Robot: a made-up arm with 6 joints.
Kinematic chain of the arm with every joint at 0, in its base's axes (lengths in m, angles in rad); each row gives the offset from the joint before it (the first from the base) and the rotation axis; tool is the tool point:
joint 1: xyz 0 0 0.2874 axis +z
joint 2: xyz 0 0 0 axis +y
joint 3: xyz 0 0 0.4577 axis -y
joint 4: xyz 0 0 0 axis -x
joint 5: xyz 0.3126 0 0 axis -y
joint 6: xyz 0 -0.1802 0 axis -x
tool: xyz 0 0 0
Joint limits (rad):
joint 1: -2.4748..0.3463
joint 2: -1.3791..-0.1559
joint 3: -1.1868..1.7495
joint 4: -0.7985..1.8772
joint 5: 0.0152..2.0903
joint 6: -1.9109..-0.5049
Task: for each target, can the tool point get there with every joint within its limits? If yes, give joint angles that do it. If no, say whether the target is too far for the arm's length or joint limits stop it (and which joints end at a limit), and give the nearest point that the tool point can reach.
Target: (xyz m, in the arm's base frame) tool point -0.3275 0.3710 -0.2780
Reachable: no: joint limits stop it (at a limit: joint 2, joint 3) | nearest point -0.5058 0.5729 0.1985 | short by 0.547 m
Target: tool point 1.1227 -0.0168 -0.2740
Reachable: no: too far | nearest point 0.6341 0.4299 0.2069 | short by 0.818 m
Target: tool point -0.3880 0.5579 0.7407
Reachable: yes | joints -1.0247 -0.9593 1.1107 1.3366 0.6143 -0.6457
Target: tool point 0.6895 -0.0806 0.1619
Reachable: no: joint limits stop it (at a limit: joint 1, joint 2, joint 3, joint 4) | nearest point 0.6341 0.4299 0.2069 | short by 0.515 m
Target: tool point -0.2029 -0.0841 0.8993
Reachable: yes | joints -1.7870 -0.2969 0.3075 -0.0229 1.1566 -1.3860
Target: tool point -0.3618 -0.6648 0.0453
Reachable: no: joint limits stop it (at a limit: joint 1, joint 2, joint 3) | nearest point -0.6668 -0.4006 0.2796 | short by 0.467 m
